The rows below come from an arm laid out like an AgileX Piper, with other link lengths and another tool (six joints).
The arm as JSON. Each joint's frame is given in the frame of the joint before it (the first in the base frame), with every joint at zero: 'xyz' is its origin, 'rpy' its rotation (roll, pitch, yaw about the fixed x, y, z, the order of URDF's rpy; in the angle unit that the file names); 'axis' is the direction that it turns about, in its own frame. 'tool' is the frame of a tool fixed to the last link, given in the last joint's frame.
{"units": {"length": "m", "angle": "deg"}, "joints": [
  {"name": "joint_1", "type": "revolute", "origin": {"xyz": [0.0, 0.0, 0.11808], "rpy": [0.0, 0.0, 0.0]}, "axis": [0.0, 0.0, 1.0]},
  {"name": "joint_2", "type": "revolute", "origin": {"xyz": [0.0, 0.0, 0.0], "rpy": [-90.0, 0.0, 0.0]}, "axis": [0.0, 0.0, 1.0]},
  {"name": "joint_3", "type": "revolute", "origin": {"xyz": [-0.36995, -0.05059, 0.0], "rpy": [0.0, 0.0, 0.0]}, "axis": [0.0, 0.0, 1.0]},
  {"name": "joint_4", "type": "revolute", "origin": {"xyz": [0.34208, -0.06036, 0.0], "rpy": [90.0, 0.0, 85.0]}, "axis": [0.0, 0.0, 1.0]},
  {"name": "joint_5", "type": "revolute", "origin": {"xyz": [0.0, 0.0, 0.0], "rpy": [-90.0, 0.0, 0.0]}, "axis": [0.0, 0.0, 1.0]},
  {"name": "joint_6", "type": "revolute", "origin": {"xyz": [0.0, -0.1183, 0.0], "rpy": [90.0, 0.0, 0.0]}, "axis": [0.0, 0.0, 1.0]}
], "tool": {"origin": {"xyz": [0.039, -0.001, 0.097], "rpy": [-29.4, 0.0, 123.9]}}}
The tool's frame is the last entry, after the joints.
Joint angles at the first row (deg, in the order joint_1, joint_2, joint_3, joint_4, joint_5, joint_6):
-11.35 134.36 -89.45 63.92 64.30 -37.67
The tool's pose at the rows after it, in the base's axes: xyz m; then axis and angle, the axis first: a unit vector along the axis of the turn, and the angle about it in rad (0 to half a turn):
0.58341, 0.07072, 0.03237, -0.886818, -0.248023, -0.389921, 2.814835
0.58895, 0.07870, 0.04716, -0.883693, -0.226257, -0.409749, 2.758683
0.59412, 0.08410, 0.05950, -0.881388, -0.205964, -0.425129, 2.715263
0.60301, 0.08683, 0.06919, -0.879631, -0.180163, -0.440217, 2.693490
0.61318, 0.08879, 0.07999, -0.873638, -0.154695, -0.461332, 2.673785
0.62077, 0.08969, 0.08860, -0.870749, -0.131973, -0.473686, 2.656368
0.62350, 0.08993, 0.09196, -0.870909, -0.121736, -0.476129, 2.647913
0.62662, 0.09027, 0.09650, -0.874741, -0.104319, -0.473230, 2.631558
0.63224, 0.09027, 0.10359, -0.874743, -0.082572, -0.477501, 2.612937
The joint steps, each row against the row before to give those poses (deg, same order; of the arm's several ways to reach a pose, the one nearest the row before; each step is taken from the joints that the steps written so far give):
0.00 0.00 0.00 3.84 2.46 -1.82
-0.01 0.00 0.00 4.48 1.86 -0.74
0.01 0.00 0.00 3.64 1.34 -0.29
-0.01 0.00 0.00 3.62 0.00 -0.14
0.01 0.00 0.00 4.14 0.00 -0.96
0.00 0.00 0.00 3.11 0.00 -0.12
0.00 0.00 0.00 1.11 0.00 0.32
0.00 0.00 0.00 1.28 0.00 1.43
0.00 0.00 0.00 2.31 0.00 0.77

